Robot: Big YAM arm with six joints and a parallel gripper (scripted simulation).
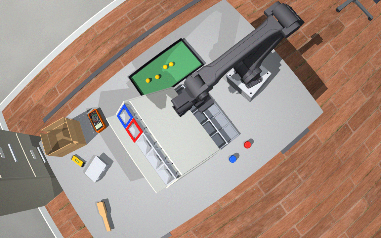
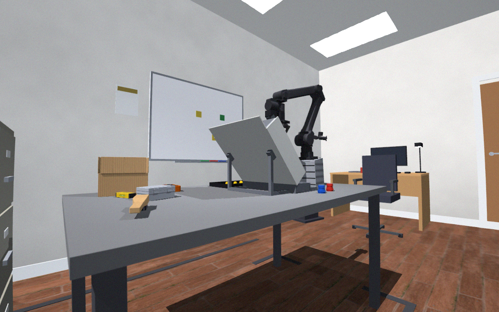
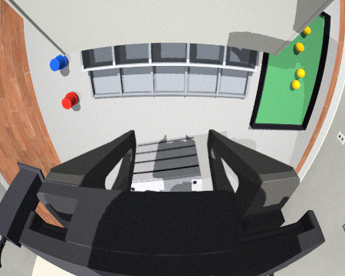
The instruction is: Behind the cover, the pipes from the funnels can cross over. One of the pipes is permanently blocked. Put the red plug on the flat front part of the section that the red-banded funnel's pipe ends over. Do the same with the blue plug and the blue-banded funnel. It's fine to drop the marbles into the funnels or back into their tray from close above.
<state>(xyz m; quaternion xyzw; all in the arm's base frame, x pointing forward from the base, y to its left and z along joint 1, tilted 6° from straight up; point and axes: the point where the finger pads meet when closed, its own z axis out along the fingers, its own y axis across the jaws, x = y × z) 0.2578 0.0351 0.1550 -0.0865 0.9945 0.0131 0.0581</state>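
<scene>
My hand is 320 mm to the left of the green tray, 290 mm above it and 80 mm short of it. Round my hand: multimeter (560 mm ahead, 280 mm below, 250 mm to the right); sloped cover (140 mm ahead, 90 mm below, 30 mm to the left); grey case (670 mm ahead, 270 mm below).
</scene>
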